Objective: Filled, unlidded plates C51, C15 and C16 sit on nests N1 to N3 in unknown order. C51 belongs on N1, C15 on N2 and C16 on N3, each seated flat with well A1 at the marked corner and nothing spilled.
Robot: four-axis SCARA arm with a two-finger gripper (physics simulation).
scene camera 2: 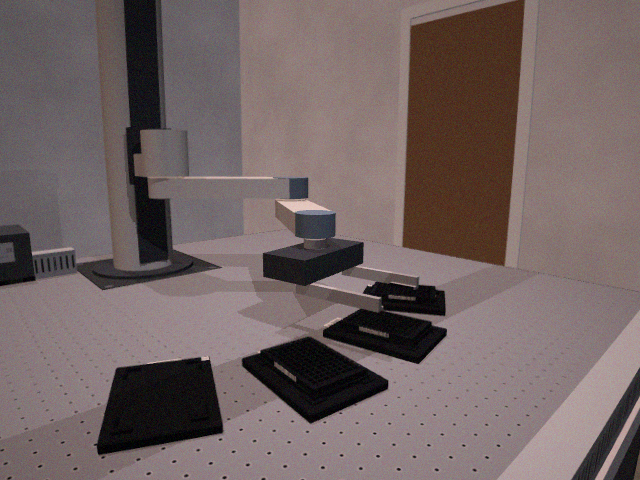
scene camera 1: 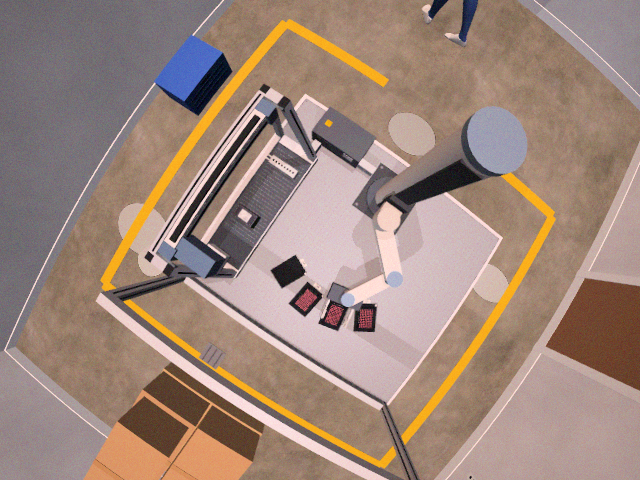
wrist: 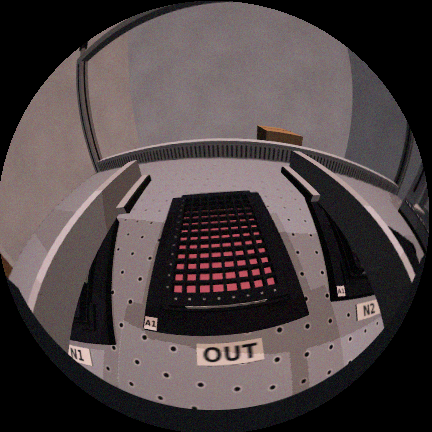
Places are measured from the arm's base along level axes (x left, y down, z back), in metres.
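Where they show: gripper, fingertip midpoint: (scene camera 2: pixel 400 292) (scene camera 1: pixel 333 322) (wrist: pixel 215 159); arm's base, origin of the base link: (scene camera 2: pixel 144 270).
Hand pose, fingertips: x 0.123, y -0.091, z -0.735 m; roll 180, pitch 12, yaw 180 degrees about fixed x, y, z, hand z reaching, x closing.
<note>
Each offset is from my fingertips to the top centre of the thing. "pt": to the spot under its first point.
My gripper (scene camera 2: pixel 399 291) (wrist: pixel 215 159) is open, its fingers spread above and to either side of a black plate @(dx -0.004, dy +0.052, dz +0.023 m) (scene camera 1: pixel 334 314) (scene camera 2: pixel 392 322) (wrist: pixel 220 250) with pink-filled wells. That plate sits on the nest labelled OUT @(dx -0.005, dy +0.063, dz +0.022 m) (wrist: pixel 240 322), whose A1 mark is at the near left corner in the wrist view. Another filled plate @(dx +0.157, dy +0.052, dz +0.105 m) (scene camera 1: pixel 366 316) is on N1, partly hidden at left in the wrist view. A third filled plate @(dx -0.181, dy +0.052, dz +0.005 m) (scene camera 1: pixel 307 298) (scene camera 2: pixel 315 361) is on N2, partly hidden at right in the wrist view. A fourth nest @(dx -0.350, dy +0.061, dz +0.079 m) (scene camera 1: pixel 288 270) (scene camera 2: pixel 161 403) bears no plate. The plate codes are unreadable.
The arm's column (scene camera 1: pixel 439 170) (scene camera 2: pixel 116 155) stands behind the nests. A dark grey box (scene camera 1: pixel 343 135) (scene camera 2: pixel 15 253) stands at the table's back. A gantry frame with a ribbed bed (scene camera 1: pixel 258 201) stands at left in scene camera 1. A raised rail @(pt dx +0.046, dy +0.060, dz -0.268 m) (wrist: pixel 215 150) runs beyond the nests.
</note>
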